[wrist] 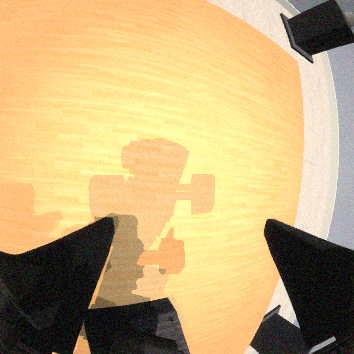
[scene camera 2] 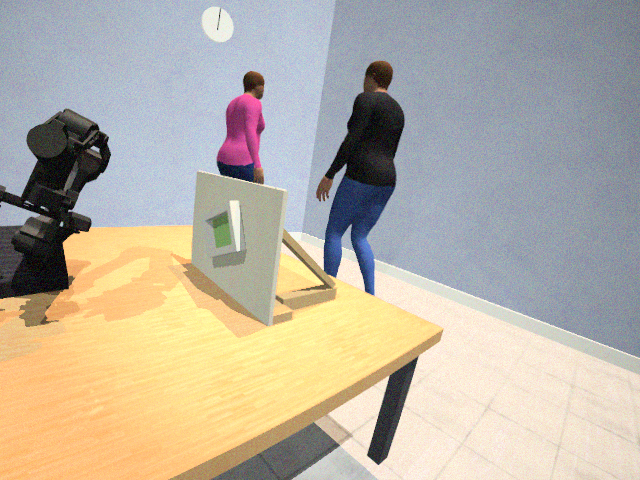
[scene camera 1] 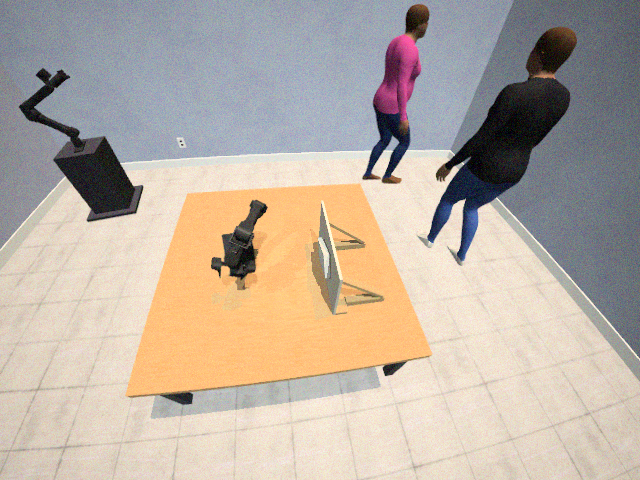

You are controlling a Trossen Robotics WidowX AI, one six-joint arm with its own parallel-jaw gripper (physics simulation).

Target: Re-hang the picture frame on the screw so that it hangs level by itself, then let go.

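Where they show: gripper, fingertip midpoint: (wrist: 191, 227) (scene camera 2: 17, 253) (scene camera 1: 230, 279); arm's base, link origin: (wrist: 128, 352) (scene camera 2: 39, 257).
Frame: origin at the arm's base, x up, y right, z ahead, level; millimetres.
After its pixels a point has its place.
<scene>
The picture frame (scene camera 1: 324, 257) {x 174, y 298, z 363 mm} (scene camera 2: 222, 230) {x 94, y 223, z 397 mm} is small, with a white border and a green picture. It is against the front face of the upright pale grey panel (scene camera 1: 337, 286) {x -52, y 343, z 454 mm} (scene camera 2: 261, 258). In scene camera 2 it looks crooked, its right side higher than its left. The screw does not show. My gripper (wrist: 191, 227) {x 87, y 237, z -60 mm} is open and empty, its black fingertips wide apart above the table top. My arm (scene camera 1: 241, 235) {x 326, y 216, z 37 mm} (scene camera 2: 56, 186) {x 207, y 247, z 4 mm} is folded over its base to the left of the panel, well apart from the frame. The picture frame does not show in the wrist view.
Angled wooden braces (scene camera 1: 354, 244) {x -43, y 97, z 631 mm} (scene camera 2: 310, 297) {x -52, y 450, z 537 mm} stand behind the panel on the wooden table (scene camera 1: 268, 356) {x -78, y 565, z 35 mm} (scene camera 2: 155, 392) {x -78, y 514, z 70 mm}. Two people, one in pink (scene camera 1: 400, 77) (scene camera 2: 241, 129) and one in black (scene camera 1: 524, 129) (scene camera 2: 376, 134), are beyond the table. Another dark arm stands on a black pedestal (scene camera 1: 98, 178) at the back left.
</scene>
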